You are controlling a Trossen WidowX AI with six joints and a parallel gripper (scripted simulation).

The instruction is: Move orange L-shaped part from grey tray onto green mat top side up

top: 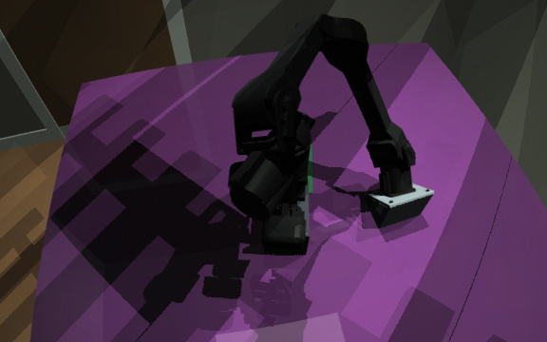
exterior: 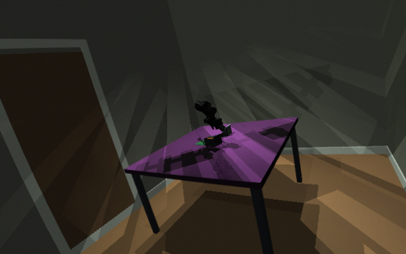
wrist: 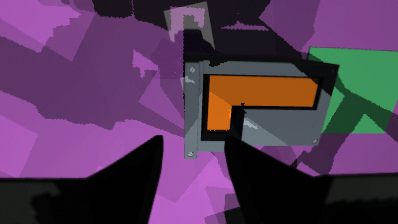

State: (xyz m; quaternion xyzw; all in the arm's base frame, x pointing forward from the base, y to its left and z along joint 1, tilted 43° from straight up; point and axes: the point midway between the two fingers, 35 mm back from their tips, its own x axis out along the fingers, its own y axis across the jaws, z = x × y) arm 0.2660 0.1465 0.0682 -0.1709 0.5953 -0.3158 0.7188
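Right now the orange L-shaped part is 10 cm below my gripper tip, 5 cm to the right of it and 2 cm behind it. Round my gripper tip: green mat (22 cm to the right, 16 cm below, 6 cm behind).
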